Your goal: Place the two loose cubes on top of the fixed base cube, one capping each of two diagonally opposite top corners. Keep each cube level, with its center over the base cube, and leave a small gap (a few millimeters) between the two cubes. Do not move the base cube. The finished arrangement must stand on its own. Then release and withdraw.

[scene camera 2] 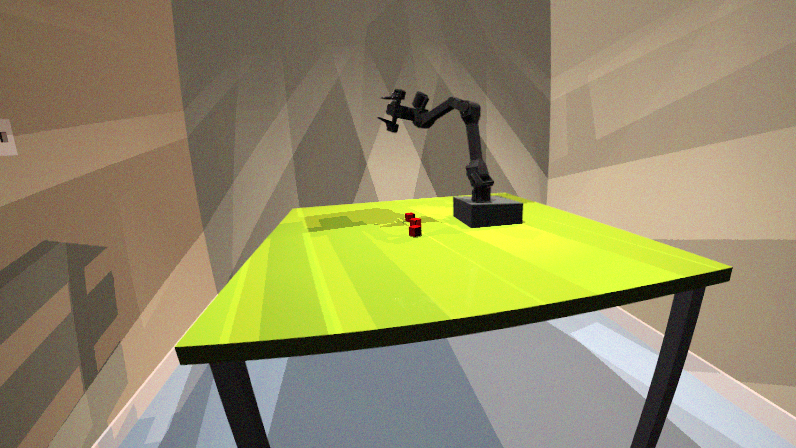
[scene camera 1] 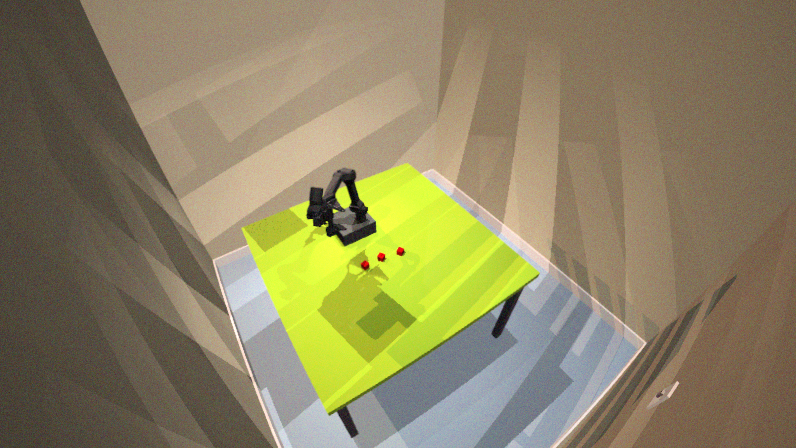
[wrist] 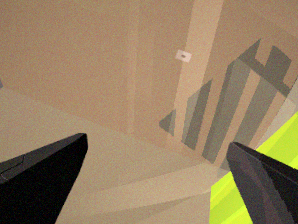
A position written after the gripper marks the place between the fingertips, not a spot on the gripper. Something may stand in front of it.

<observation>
The gripper (scene camera 1: 345, 220) is open, holding nothing.
The gripper shows as well in the wrist view (wrist: 158, 145).
</observation>
